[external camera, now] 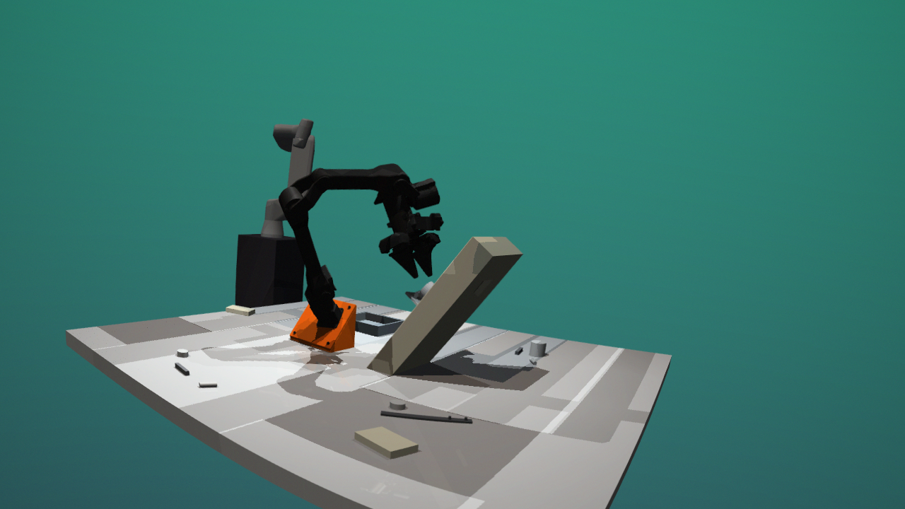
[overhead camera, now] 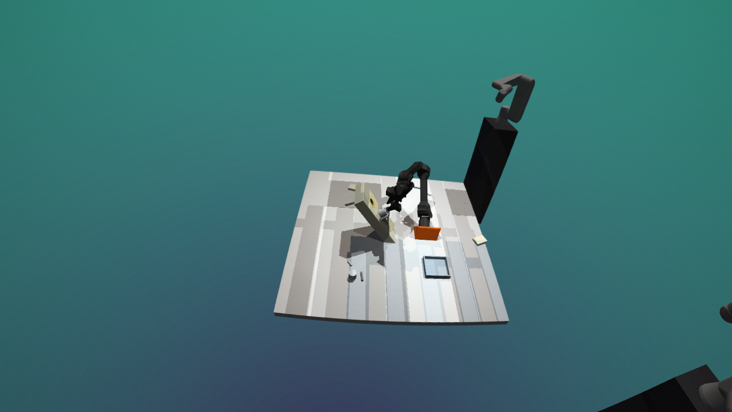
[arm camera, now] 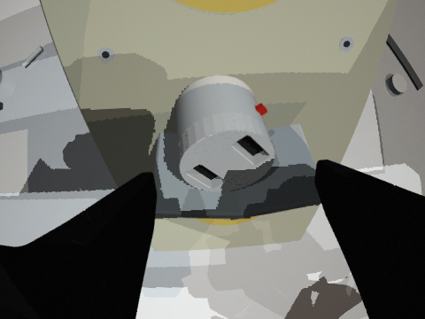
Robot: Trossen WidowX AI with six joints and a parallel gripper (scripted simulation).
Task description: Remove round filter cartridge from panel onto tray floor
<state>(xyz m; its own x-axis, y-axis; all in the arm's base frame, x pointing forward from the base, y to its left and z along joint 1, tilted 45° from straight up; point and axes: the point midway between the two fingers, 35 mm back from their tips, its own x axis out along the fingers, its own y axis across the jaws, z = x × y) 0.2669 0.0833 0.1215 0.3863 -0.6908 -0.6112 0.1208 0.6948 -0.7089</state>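
Right now the grey round filter cartridge is 20 mm ahead of my gripper tip and 30 mm below it. The rest, counted from my gripper tip: dark tray: 280 mm behind, 320 mm to the left, 210 mm below; then beige service panel: 60 mm ahead, 10 mm to the right, 50 mm below.
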